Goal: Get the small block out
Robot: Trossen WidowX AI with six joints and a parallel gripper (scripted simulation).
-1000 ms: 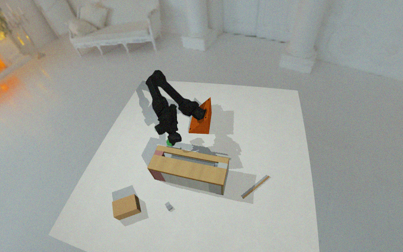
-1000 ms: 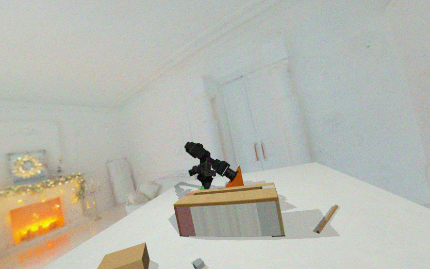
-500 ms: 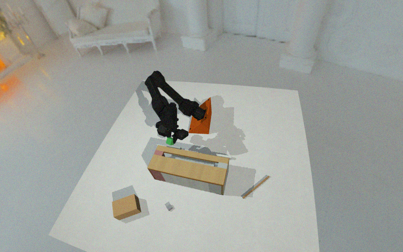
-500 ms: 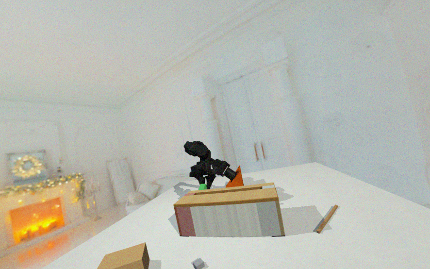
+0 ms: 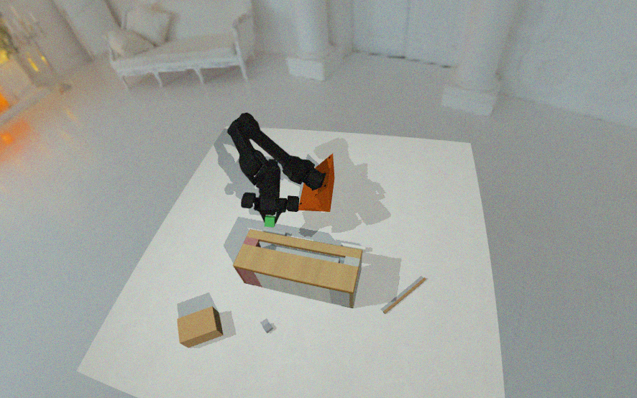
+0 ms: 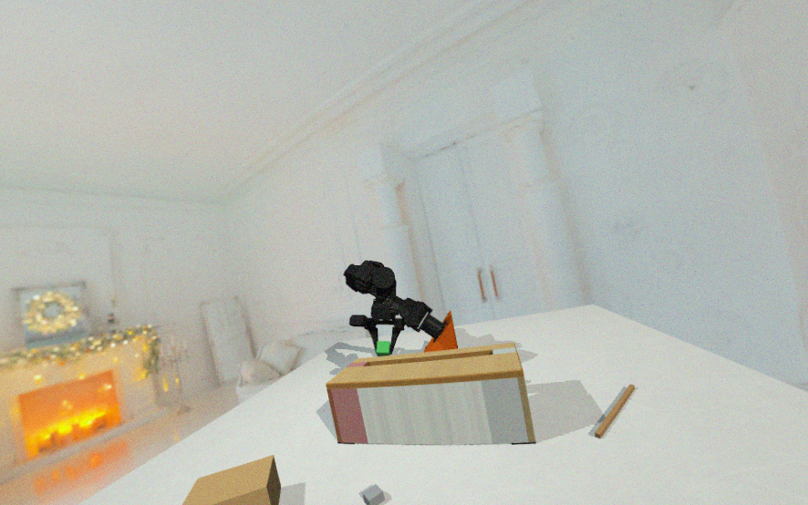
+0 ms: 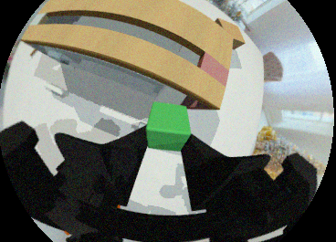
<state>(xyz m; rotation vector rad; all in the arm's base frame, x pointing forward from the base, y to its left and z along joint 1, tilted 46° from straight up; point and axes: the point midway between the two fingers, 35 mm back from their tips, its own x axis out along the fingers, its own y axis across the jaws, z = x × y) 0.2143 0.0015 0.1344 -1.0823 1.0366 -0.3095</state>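
Now: the green block 1 cm above my gripper tip. The rest, counted from my gripper tip: tan box 39 cm ahead, 10 cm to the right, 9 cm below; grey cube 31 cm ahead, 11 cm below, 10 cm to the left; wooden stick 49 cm to the left, 11 cm below, 9 cm ahead.
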